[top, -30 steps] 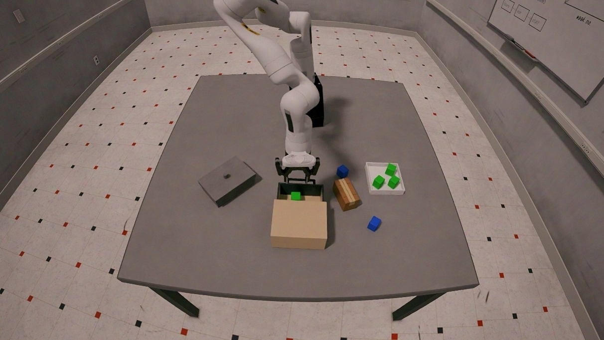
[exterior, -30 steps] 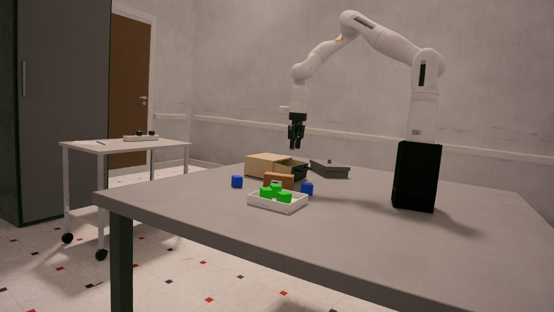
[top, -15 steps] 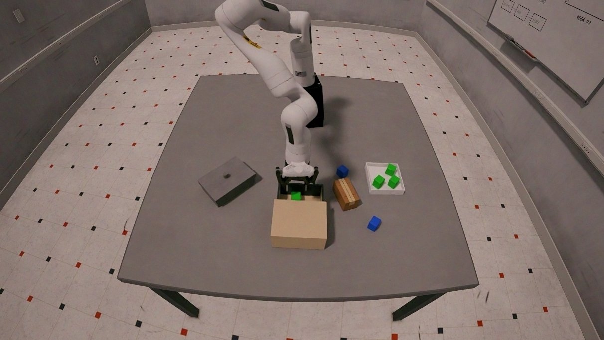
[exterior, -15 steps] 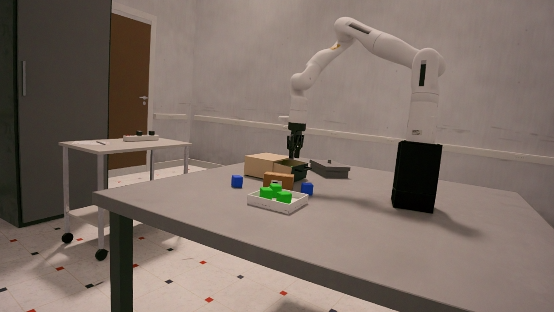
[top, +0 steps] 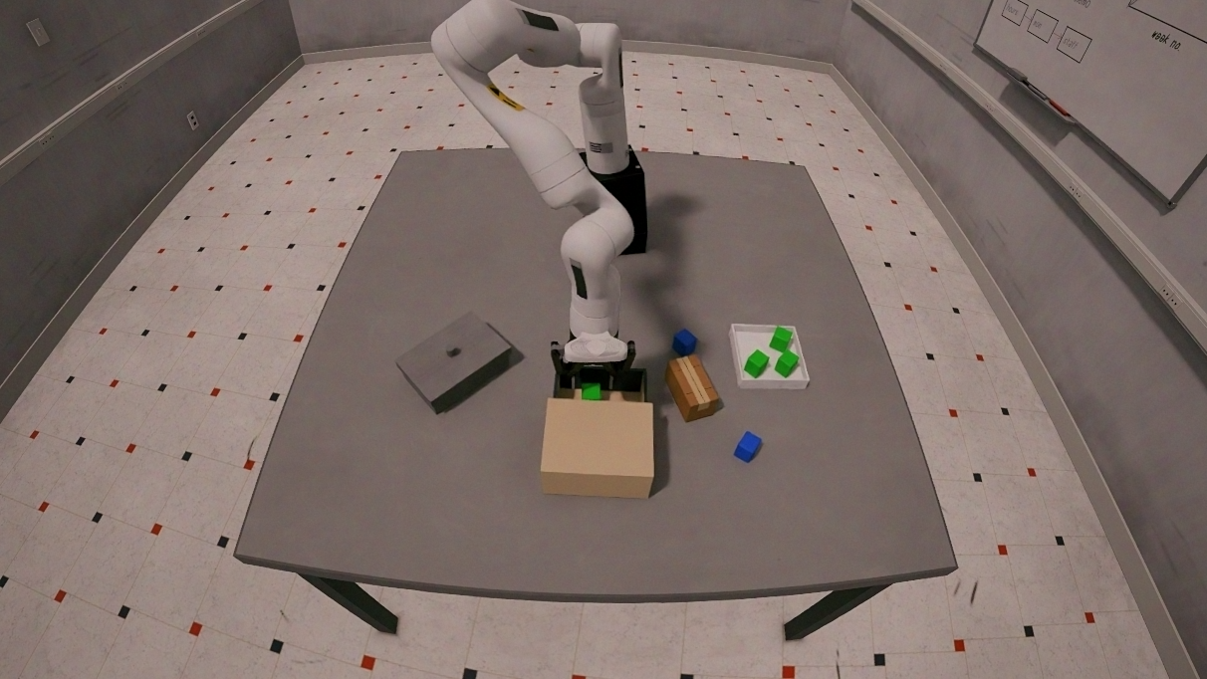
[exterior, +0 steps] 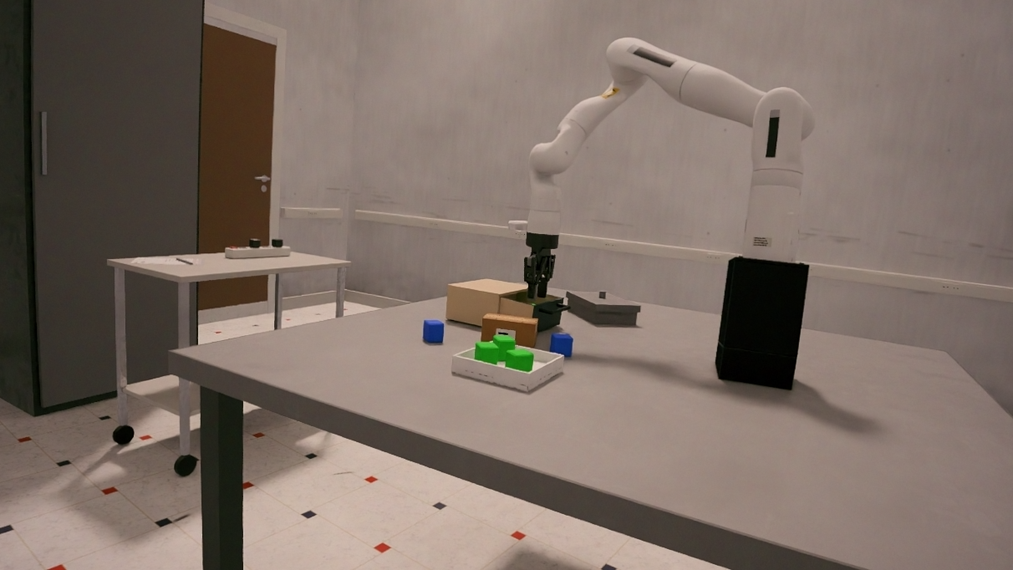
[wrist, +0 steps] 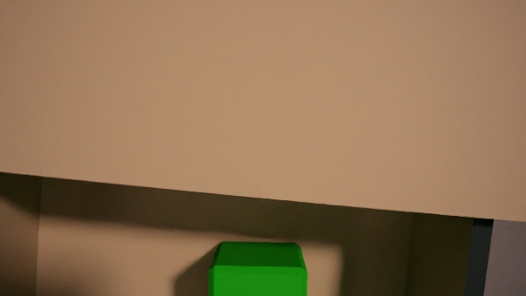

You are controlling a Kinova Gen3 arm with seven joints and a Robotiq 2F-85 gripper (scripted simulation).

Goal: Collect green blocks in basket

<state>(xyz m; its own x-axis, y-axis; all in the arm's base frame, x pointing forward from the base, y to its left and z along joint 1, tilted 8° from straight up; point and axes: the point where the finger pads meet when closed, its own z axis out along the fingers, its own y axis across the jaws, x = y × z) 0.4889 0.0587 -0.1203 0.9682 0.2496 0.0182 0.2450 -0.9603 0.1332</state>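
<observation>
My hand is 50 mm above the drawer, 20 mm to the right of it and 10 mm short of it. The rest, counted from my hand: light wooden cabinet 60 mm ahead, 40 mm below, 30 mm to the left; then brown cardboard box 180 mm to the left, 70 mm behind, 50 mm below; then lid 270 mm to the right, 30 mm below, 20 mm behind.
</observation>
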